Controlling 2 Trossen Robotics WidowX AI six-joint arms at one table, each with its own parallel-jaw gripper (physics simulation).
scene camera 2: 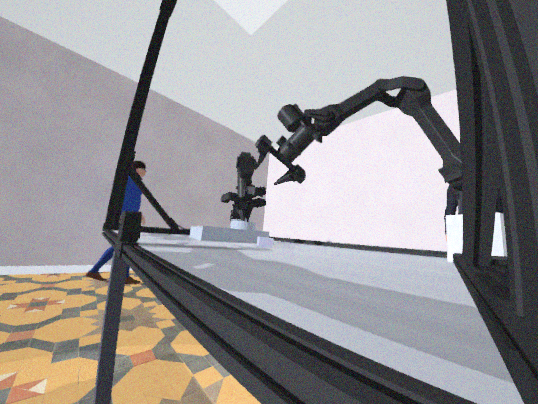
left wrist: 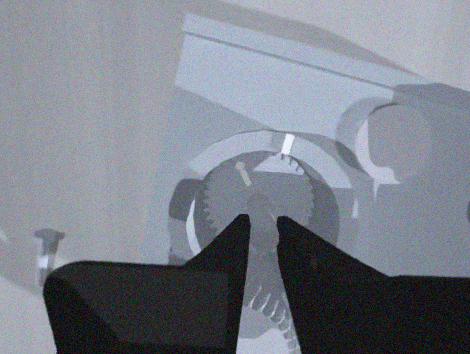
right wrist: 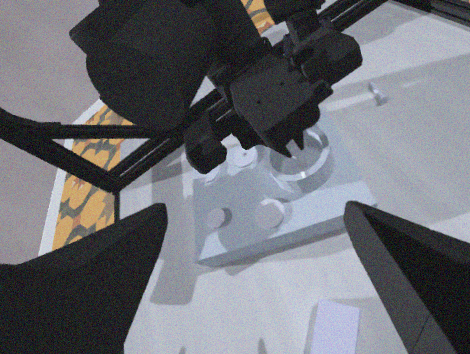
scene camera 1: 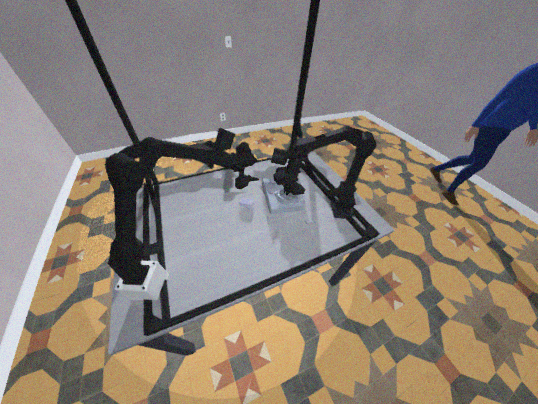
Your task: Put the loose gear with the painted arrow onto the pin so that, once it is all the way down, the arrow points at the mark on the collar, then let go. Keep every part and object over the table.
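Seen in the pictures: left gripper, fingertip midpoint: (left wrist: 261, 225) (right wrist: 295, 151) (scene camera 1: 285, 193); right gripper, fingertip midpoint: (scene camera 2: 264, 177) (right wrist: 255, 211) (scene camera 1: 258, 170); left arm's base, link origin: (scene camera 1: 343, 207); right arm's base, link origin: (scene camera 1: 136, 274).
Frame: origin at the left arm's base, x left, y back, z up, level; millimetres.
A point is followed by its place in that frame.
The loose gear (left wrist: 225, 192) {z 14, x -9, y -297 mm} with the painted arrow (left wrist: 243, 174) {z 14, x -13, y -310 mm} lies within the collar (left wrist: 225, 150) {z 49, x 2, y -321 mm} (right wrist: 320, 167) {z 49, x 0, y -329 mm}, around the pin's place; its depth is unclear. The arrow points up and left in the left wrist view, left of the collar's white mark (left wrist: 287, 144) {z 50, x -19, y -335 mm} (right wrist: 303, 175) {z 50, x -19, y -337 mm}. My left gripper (left wrist: 261, 225) {z 48, x -27, y -300 mm} (right wrist: 295, 151) {z 48, x -27, y -300 mm} is shut on the gear's grey upright hub, which fills the narrow gap between its fingertips. The pin itself is hidden. My right gripper (right wrist: 255, 211) {z 198, x -7, y -436 mm} is wide open and empty, high above the table and to one side of the base block.
The base block (scene camera 1: 287, 206) {z 14, x 25, y -289 mm} (scene camera 2: 215, 233) {z -1, x -143, y -415 mm} (right wrist: 340, 200) {z 14, x 14, y -357 mm} also bears round posts (right wrist: 216, 218) {z 17, x -155, y -362 mm} (right wrist: 271, 212) {z 17, x -71, y -363 mm} and another toothed gear (left wrist: 270, 310) {z 57, x -47, y -271 mm}. A small bolt (left wrist: 47, 250) {z -18, x 86, y -185 mm} (right wrist: 378, 94) {z -16, x 88, y -184 mm} lies beyond the block. A lilac block (scene camera 1: 246, 202) {z 0, x 2, y -494 mm} (scene camera 2: 265, 242) {z -12, x -16, y -523 mm} (right wrist: 335, 327) {z 1, x -7, y -488 mm} stands on the right gripper's side.
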